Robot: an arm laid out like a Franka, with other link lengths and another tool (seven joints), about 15 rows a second.
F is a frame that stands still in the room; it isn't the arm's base.
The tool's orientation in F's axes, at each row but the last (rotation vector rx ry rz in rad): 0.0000 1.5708 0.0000; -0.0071 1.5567 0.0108; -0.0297 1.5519 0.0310; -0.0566 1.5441 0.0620
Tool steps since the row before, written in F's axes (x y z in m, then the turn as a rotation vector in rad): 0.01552 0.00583 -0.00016 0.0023 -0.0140 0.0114; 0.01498 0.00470 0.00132 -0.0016 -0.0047 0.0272; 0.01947 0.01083 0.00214 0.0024 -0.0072 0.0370; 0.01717 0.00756 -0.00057 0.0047 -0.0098 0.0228
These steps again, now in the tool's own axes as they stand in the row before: 0.00016 0.00583 0.01552 -0.0114 -0.0140 0.0023; -0.00110 0.00453 0.01505 -0.0272 -0.0046 -0.0013; -0.00176 0.01007 0.01991 -0.0370 -0.0073 0.0028; 0.00104 0.00624 0.01767 -0.0227 -0.0101 0.0045
